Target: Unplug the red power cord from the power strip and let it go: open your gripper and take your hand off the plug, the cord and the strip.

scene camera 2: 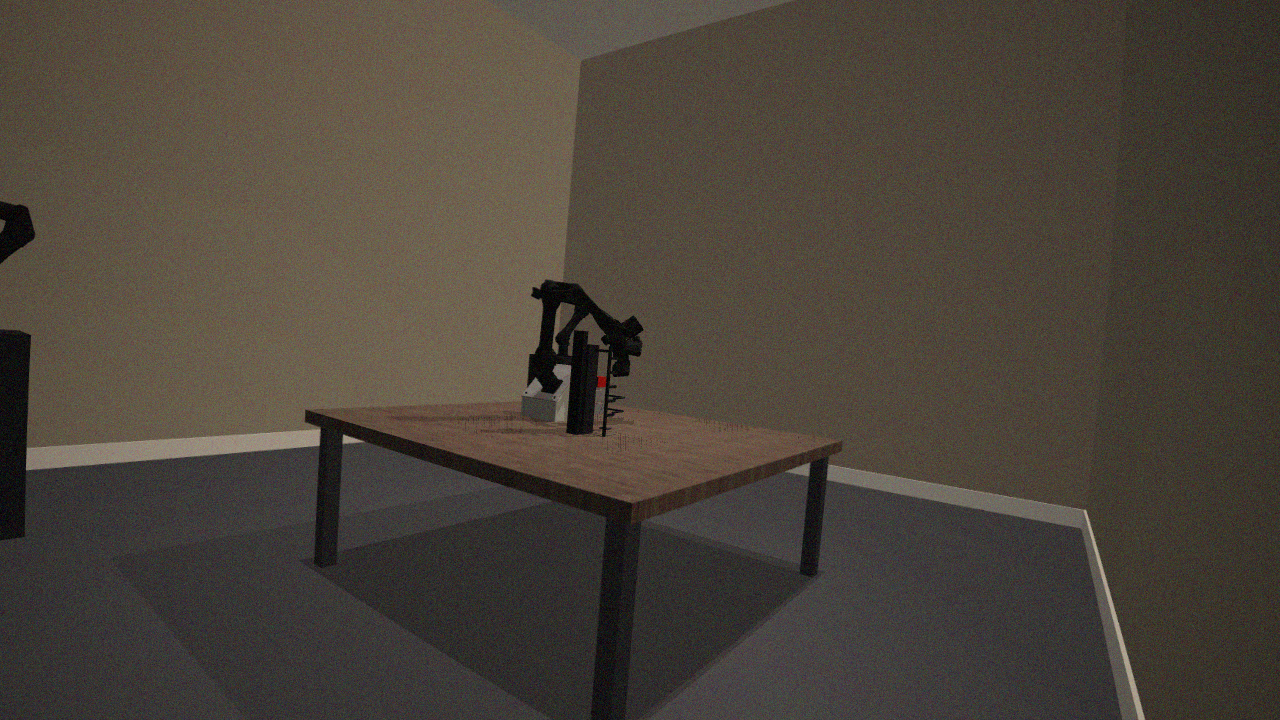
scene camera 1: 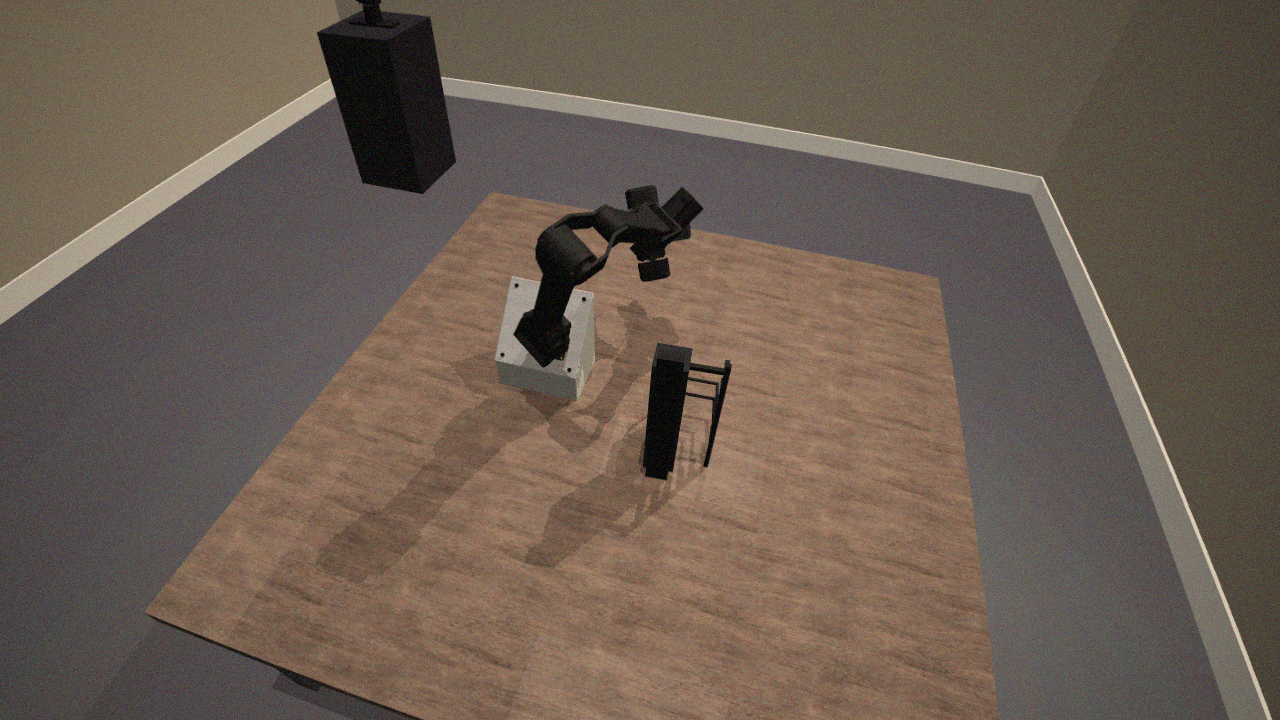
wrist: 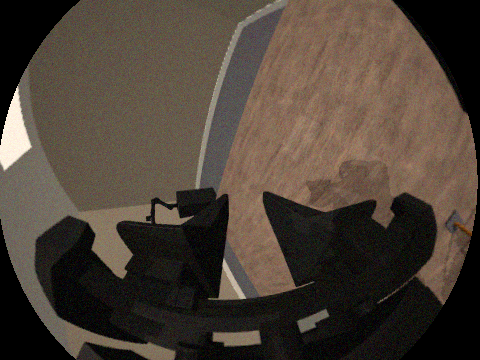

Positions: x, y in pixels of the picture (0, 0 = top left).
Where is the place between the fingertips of the gripper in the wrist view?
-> At 245, 197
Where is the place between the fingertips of the gripper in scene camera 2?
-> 627, 365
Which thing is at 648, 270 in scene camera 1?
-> The gripper.
